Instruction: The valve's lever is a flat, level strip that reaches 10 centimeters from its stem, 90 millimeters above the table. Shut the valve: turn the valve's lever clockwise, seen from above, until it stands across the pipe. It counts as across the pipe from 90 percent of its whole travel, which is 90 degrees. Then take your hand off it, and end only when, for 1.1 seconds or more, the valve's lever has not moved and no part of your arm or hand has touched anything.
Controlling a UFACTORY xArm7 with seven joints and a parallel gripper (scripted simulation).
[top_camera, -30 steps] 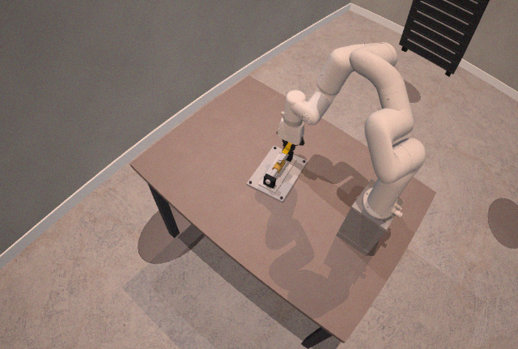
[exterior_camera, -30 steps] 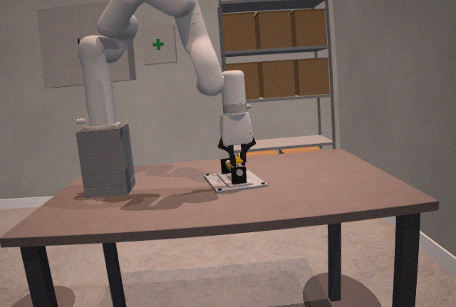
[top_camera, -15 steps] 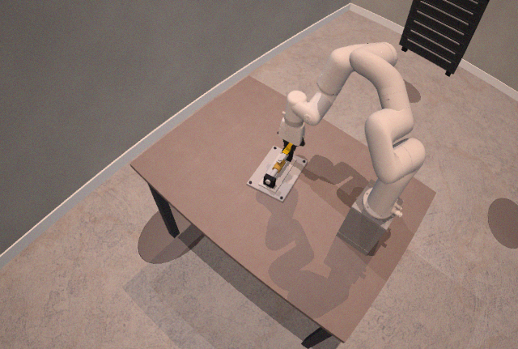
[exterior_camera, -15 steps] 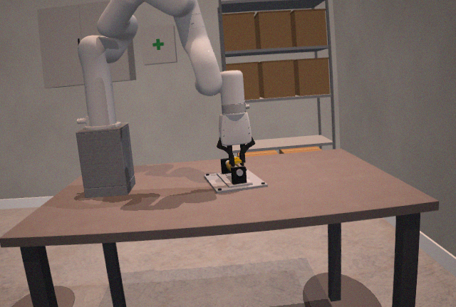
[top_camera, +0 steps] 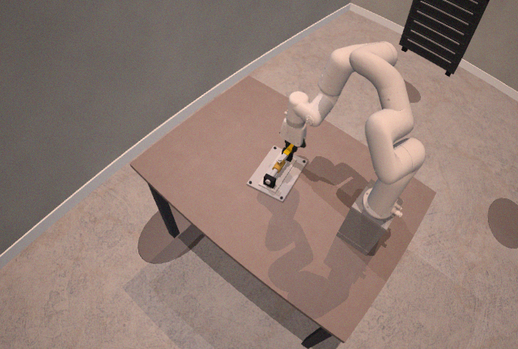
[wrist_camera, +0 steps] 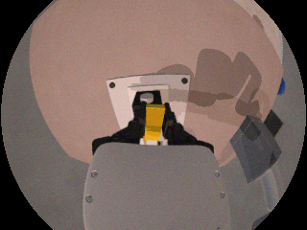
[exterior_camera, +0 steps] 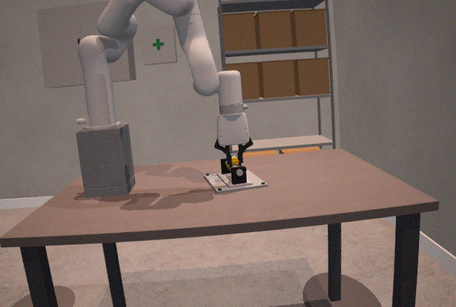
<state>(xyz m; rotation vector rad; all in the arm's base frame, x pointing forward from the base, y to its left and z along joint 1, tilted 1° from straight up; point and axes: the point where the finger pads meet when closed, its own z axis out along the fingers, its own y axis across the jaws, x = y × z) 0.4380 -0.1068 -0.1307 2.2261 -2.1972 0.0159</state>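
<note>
Now: the yellow lever 50 mm to the left of my hand. The rest, counted from my hand: baseplate: 90 mm to the left, 90 mm below.
</note>
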